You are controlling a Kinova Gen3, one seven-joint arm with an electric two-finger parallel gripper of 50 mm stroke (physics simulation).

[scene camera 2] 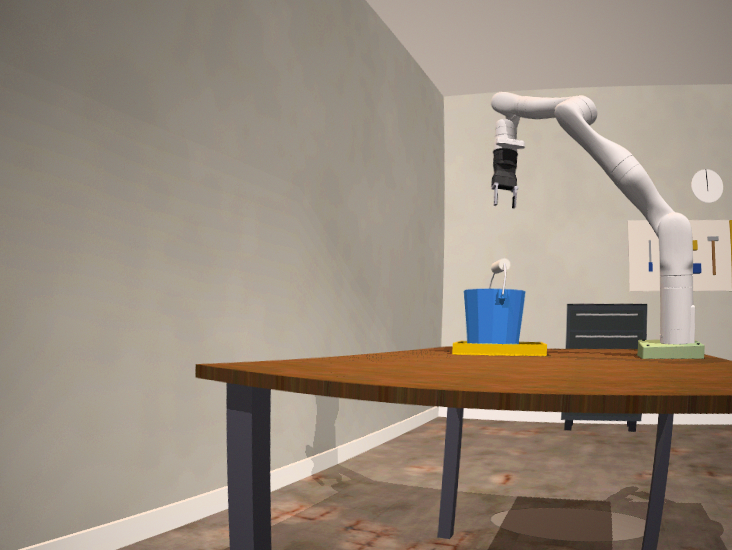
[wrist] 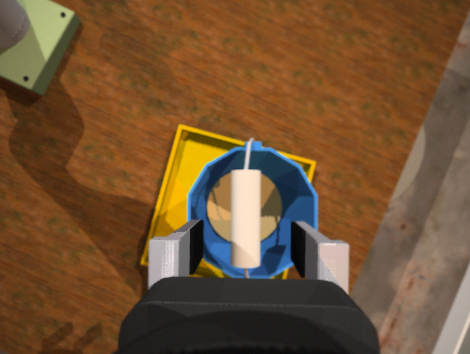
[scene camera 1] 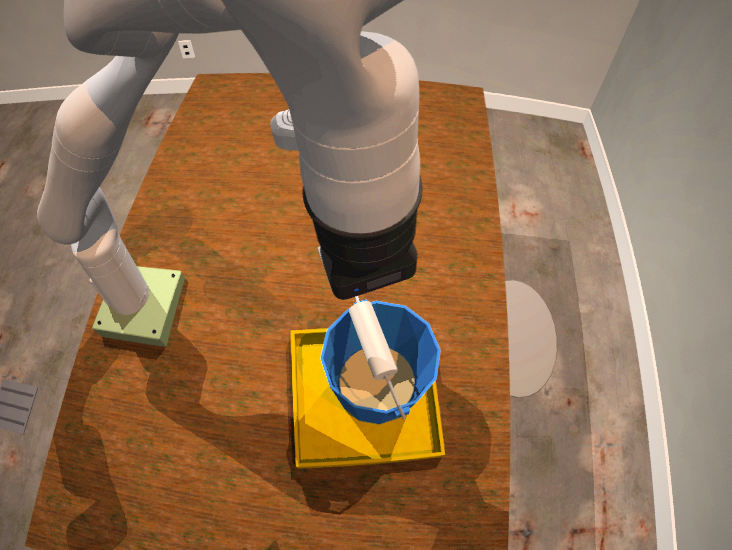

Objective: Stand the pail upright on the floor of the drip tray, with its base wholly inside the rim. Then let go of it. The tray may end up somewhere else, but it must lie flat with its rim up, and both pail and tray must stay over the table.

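Pixels of known places: gripper, between the fingertips: [scene camera 2: 504,206] [wrist: 246,239] [scene camera 1: 364,276]; arm's base, origin of its link: [scene camera 2: 676,342] [wrist: 2,23] [scene camera 1: 129,296].
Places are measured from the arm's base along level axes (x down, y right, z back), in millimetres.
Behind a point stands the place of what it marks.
The blue pail [scene camera 1: 426,348] {x -100, y 75, z -606 mm} [scene camera 2: 494,316] {x -66, y 27, z -514 mm} [wrist: 302,200] {x -95, y 60, z -599 mm} stands upright in the yellow drip tray [scene camera 1: 331,437] {x 34, y 214, z -462 mm} [scene camera 2: 500,350] {x 25, y 1, z -488 mm} [wrist: 172,200] {x 34, y 156, z -408 mm}, toward one side of it; its base appears inside the rim. The tray lies flat on the table with its rim up. The pail's bail with its white grip [scene camera 1: 372,340] {x -229, y 121, z -519 mm} [scene camera 2: 500,265] {x -209, y 62, z -507 mm} [wrist: 245,217] {x -229, y 114, z -517 mm} stands up above the pail's opening. My gripper [scene camera 2: 504,205] {x -390, y 118, z -505 mm} [wrist: 246,239] {x -390, y 118, z -505 mm} is open and empty, well above the grip and apart from it. In the scene camera 1 view its fingers are hidden behind the gripper body.
The wooden table [scene camera 1: 236,195] {x 38, y -312, z -159 mm} [scene camera 2: 378,378] {x 38, y -742, z -510 mm} [wrist: 325,75] {x 38, y -192, z -569 mm} carries the arm's green base block [scene camera 1: 168,307] {x 2, y 13, z -100 mm} [scene camera 2: 670,351] {x 20, y -77, z -26 mm} [wrist: 47,47] {x 2, y 4, z -91 mm}. In the scene camera 1 view the table's right edge runs a short way beyond the tray. A dark drawer cabinet [scene camera 2: 606,324] stands behind the table.
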